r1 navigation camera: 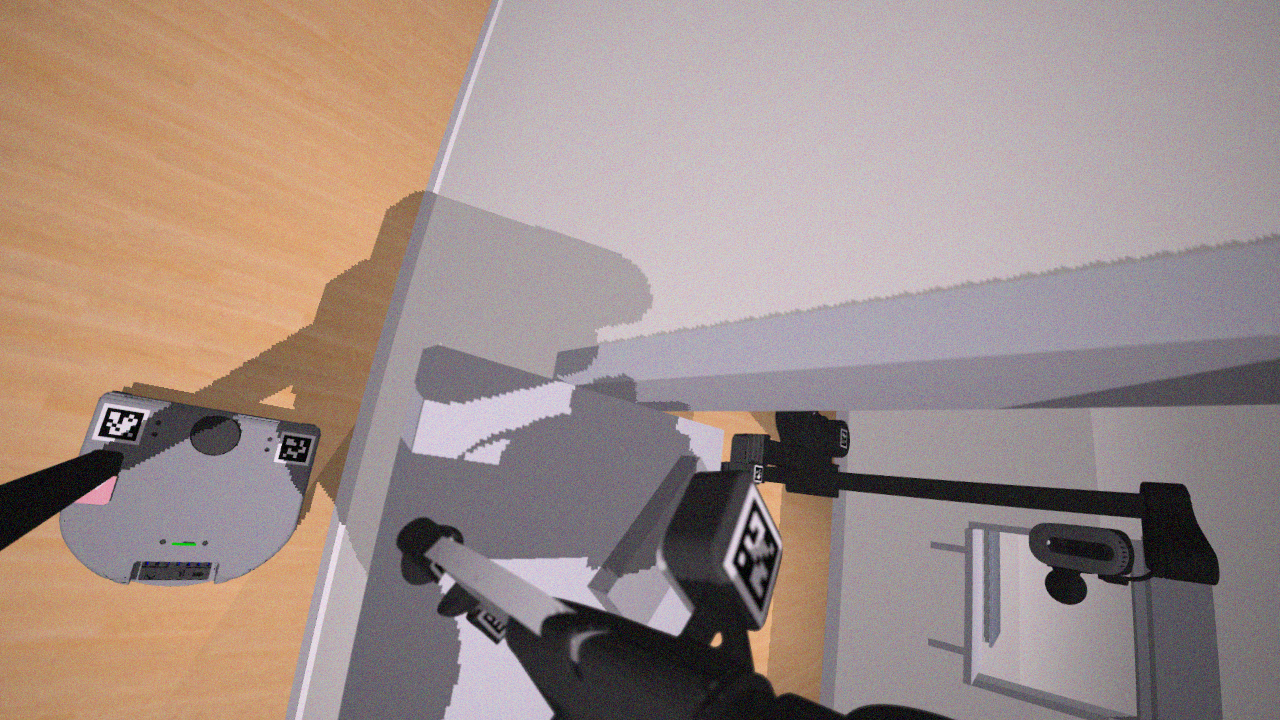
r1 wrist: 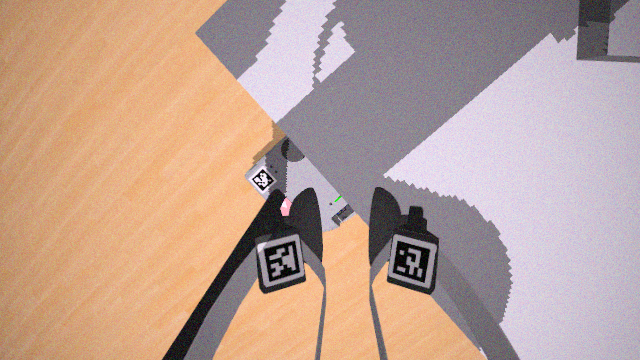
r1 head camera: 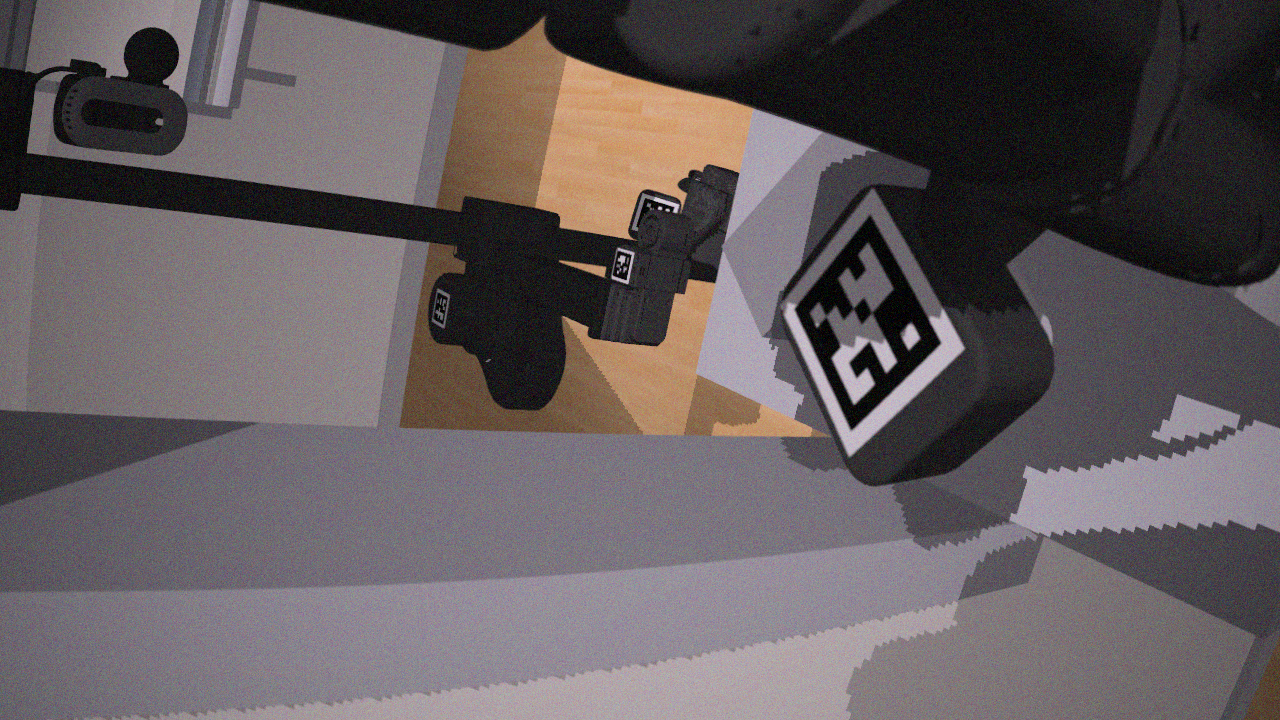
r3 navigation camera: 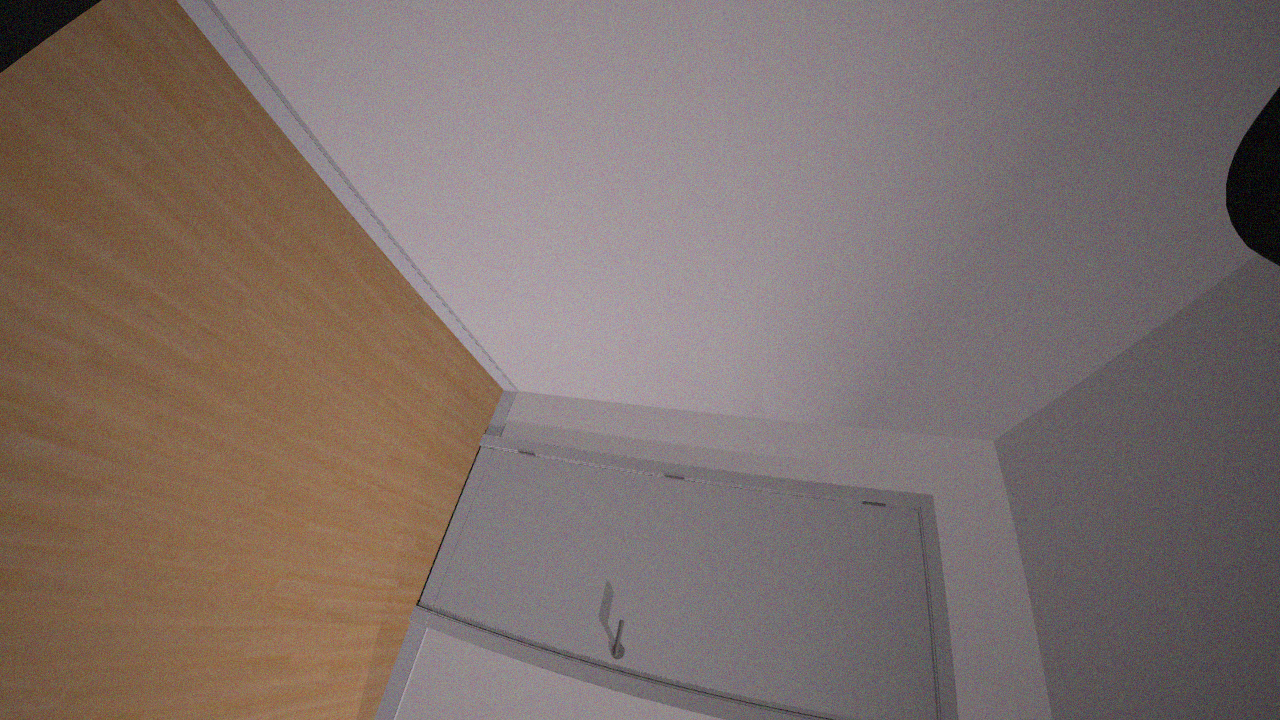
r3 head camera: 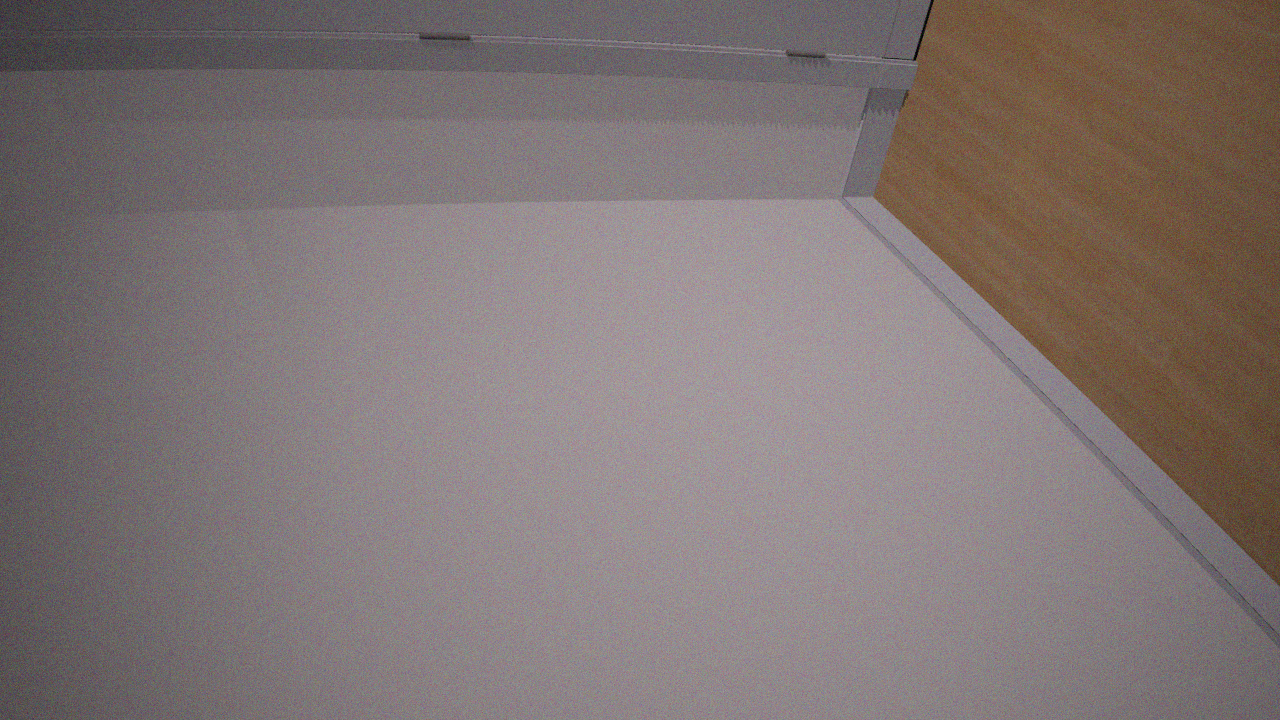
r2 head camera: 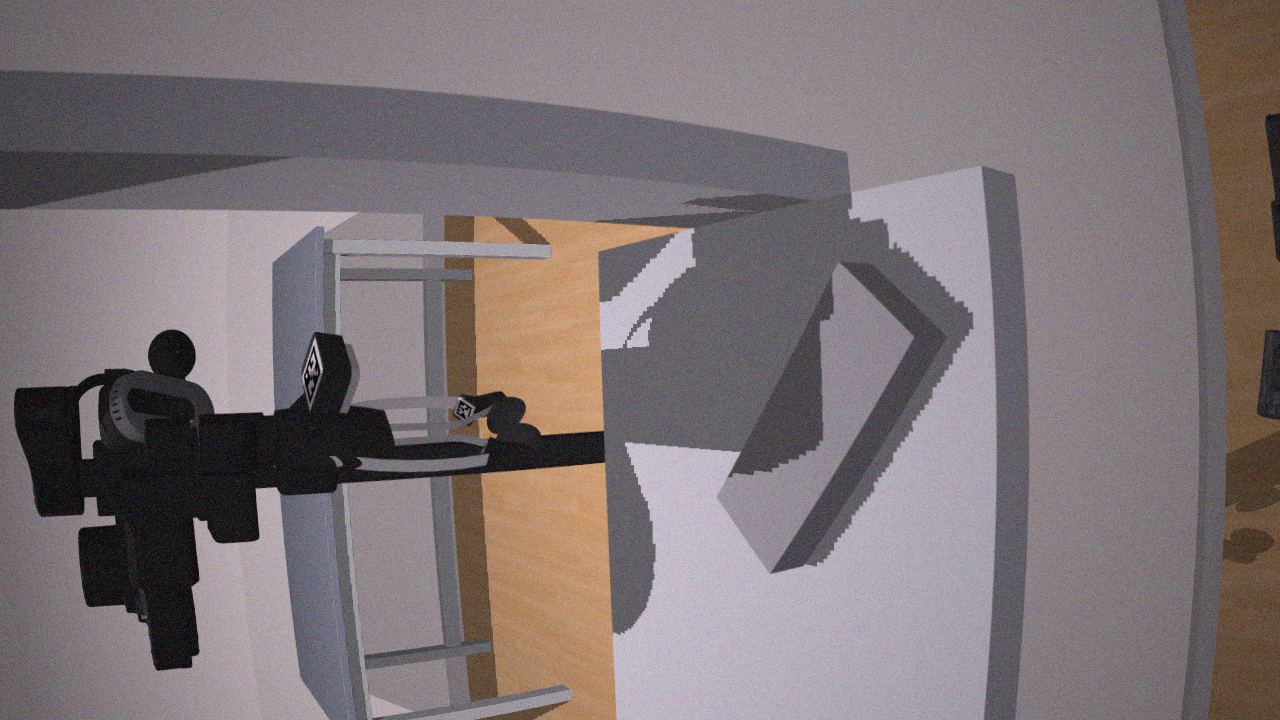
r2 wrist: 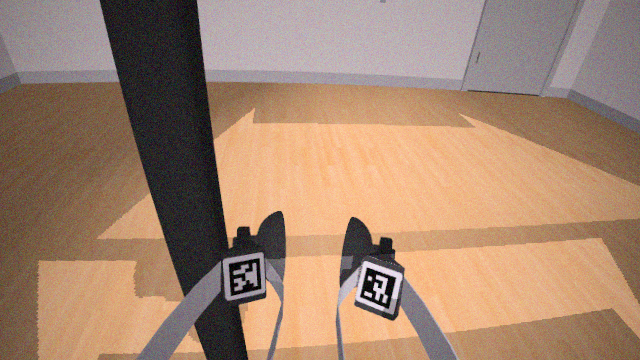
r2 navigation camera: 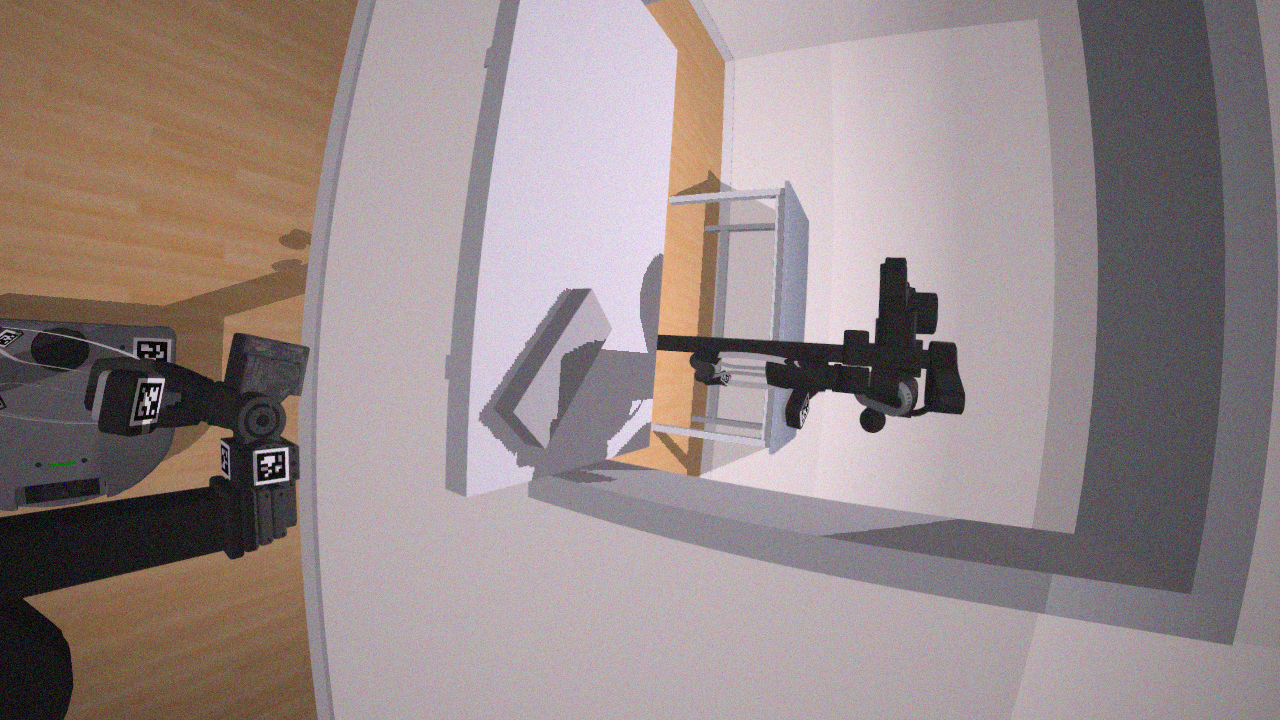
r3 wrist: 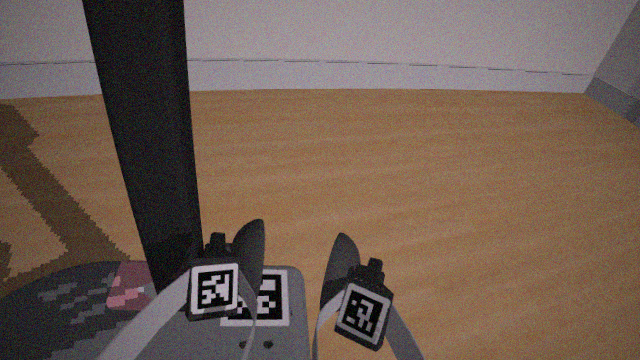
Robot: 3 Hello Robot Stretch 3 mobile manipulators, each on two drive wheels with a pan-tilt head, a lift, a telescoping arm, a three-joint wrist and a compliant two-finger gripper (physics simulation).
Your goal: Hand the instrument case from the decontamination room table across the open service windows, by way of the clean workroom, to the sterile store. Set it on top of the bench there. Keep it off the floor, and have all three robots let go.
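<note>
The grey instrument case [r1 head camera: 778, 232] [r1 navigation camera: 640, 586] [r1 wrist: 594, 40] [r2 head camera: 859, 385] [r2 navigation camera: 572, 331] lies flat and askew on a white table [r1 wrist: 550, 150] [r2 head camera: 939, 626] [r2 navigation camera: 572, 134], beyond the window from r2. No gripper touches it. r1's gripper [r1 wrist: 347, 220] is open and empty, above the table's edge and to one side of the case. r2's gripper [r2 wrist: 314, 250] is open and empty over the floor, on the other side of the wall. r3's gripper [r3 wrist: 300, 265] is open and empty over its own base. The sterile store bench does not show in r3's views.
The service window's frame [r1 navigation camera: 895, 317] [r2 head camera: 447, 125] [r2 navigation camera: 805, 546] runs beside the table. A blue-grey topped metal-legged table [r2 head camera: 299, 537] [r2 navigation camera: 794, 268] stands behind r1's arm. r1's base [r1 navigation camera: 205, 492] is beside the white table. r3 faces a wall and a grey door [r3 navigation camera: 760, 573].
</note>
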